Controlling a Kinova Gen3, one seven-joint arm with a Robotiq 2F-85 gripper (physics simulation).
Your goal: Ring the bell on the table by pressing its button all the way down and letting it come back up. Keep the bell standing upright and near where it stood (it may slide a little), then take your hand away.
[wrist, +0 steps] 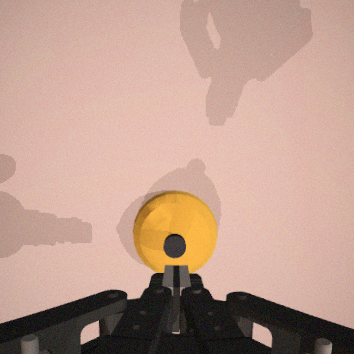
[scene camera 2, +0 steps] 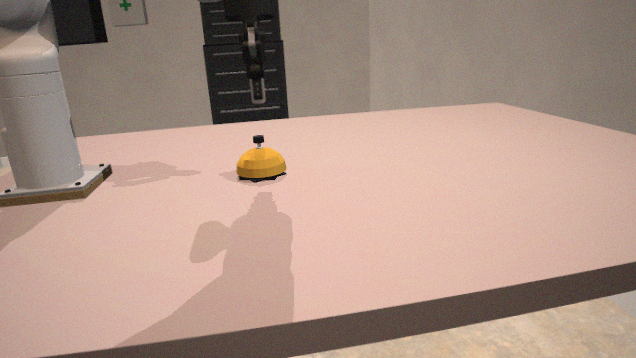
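Pixels of known places: gripper, fingertip midpoint: (wrist: 175, 280) (scene camera 2: 259, 102); arm's base, origin of the base link: (scene camera 2: 54, 179).
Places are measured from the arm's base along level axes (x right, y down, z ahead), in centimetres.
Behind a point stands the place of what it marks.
Observation:
The bell has a yellow dome (scene camera 2: 261, 163) {x 4.0, y -1.0, z 34.8 cm} (wrist: 175, 215) {x 0.5, y -2.1, z 32.4 cm} on a dark base and stands upright on the pink table (scene camera 2: 425, 200) {x 17.8, y 2.0, z 56.6 cm} (wrist: 75, 100) {x 11.5, y 2.0, z 21.2 cm}. Its black button (scene camera 2: 258, 139) {x 1.4, y -4.3, z 34.6 cm} (wrist: 175, 246) {x 0.5, y -4.6, z 34.5 cm} is up, with a short light stem showing below it in the scene view. My gripper (scene camera 2: 258, 100) {x 0.4, y -10.0, z 35.2 cm} (wrist: 175, 280) {x 0.4, y -10.0, z 35.2 cm} is shut and empty. It hangs above the bell, with a clear gap between the fingertips and the button in the scene view. In the wrist view the fingertips overlap the lower edge of the dome, just below the button.
The robot's white base (scene camera 2: 42, 135) {x 3.9, y -8.2, z 2.3 cm} stands on a mounting plate (scene camera 2: 95, 175) {x -0.4, y 0.0, z 6.7 cm} at the left of the table. A dark cabinet (scene camera 2: 220, 85) stands behind the table. The table's front edge (scene camera 2: 400, 315) {x 38.3, y 3.0, z 46.6 cm} runs across the bottom of the scene view. Arm shadows fall around the bell.

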